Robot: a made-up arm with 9 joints. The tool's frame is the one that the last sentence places.
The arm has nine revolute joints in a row. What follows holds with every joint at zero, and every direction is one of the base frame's. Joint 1 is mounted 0.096 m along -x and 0.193 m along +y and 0.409 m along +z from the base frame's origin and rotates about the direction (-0.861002, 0.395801, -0.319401). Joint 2 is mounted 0.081 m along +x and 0.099 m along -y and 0.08 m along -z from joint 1 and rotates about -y. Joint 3 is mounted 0.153 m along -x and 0.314 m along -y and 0.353 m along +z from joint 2 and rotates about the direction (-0.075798, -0.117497, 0.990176). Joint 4 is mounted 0.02 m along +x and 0.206 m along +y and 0.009 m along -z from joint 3 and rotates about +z. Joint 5 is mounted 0.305 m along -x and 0.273 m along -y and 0.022 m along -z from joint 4 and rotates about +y. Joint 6 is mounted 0.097 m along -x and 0.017 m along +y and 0.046 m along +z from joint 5 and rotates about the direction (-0.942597, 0.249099, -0.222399). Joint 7 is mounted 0.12 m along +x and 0.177 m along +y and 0.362 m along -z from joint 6 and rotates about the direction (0.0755, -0.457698, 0.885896). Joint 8 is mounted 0.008 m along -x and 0.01 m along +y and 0.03 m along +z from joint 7 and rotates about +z. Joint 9 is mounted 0.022 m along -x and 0.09 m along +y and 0.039 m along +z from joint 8 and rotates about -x. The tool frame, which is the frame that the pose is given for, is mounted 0.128 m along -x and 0.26 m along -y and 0.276 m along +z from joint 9; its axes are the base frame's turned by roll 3.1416, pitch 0 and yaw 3.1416 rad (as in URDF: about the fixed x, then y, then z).
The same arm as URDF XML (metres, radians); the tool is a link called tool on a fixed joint. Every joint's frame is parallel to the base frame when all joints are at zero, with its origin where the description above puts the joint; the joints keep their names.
<robot name="arm">
<link name="base"/>
<link name="link1"/>
<link name="link2"/>
<link name="link3"/>
<link name="link4"/>
<link name="link5"/>
<link name="link6"/>
<link name="link7"/>
<link name="link8"/>
<link name="link9"/>
<link name="tool"/>
<joint name="joint 1" type="continuous"><parent link="base"/><child link="link1"/><origin xyz="-0.096 0.193 0.409"/><axis xyz="-0.861002 0.395801 -0.319401"/></joint>
<joint name="joint 2" type="continuous"><parent link="link1"/><child link="link2"/><origin xyz="0.081 -0.099 -0.08"/><axis xyz="0 -1 0"/></joint>
<joint name="joint 3" type="continuous"><parent link="link2"/><child link="link3"/><origin xyz="-0.153 -0.314 0.353"/><axis xyz="-0.075798 -0.117497 0.990176"/></joint>
<joint name="joint 4" type="continuous"><parent link="link3"/><child link="link4"/><origin xyz="0.02 0.206 -0.009"/><axis xyz="0 0 1"/></joint>
<joint name="joint 5" type="continuous"><parent link="link4"/><child link="link5"/><origin xyz="-0.305 -0.273 -0.022"/><axis xyz="0 1 0"/></joint>
<joint name="joint 6" type="continuous"><parent link="link5"/><child link="link6"/><origin xyz="-0.097 0.017 0.046"/><axis xyz="-0.942597 0.249099 -0.222399"/></joint>
<joint name="joint 7" type="continuous"><parent link="link6"/><child link="link7"/><origin xyz="0.12 0.177 -0.362"/><axis xyz="0.0755 -0.457698 0.885896"/></joint>
<joint name="joint 8" type="continuous"><parent link="link7"/><child link="link8"/><origin xyz="-0.008 0.01 0.03"/><axis xyz="0 0 1"/></joint>
<joint name="joint 9" type="continuous"><parent link="link8"/><child link="link9"/><origin xyz="-0.022 0.09 0.039"/><axis xyz="-1 0 0"/></joint>
<joint name="tool_fixed" type="fixed"><parent link="link9"/><child link="tool"/><origin xyz="-0.128 -0.26 0.276" rpy="-3.1416 0 -3.1416"/></joint>
</robot>

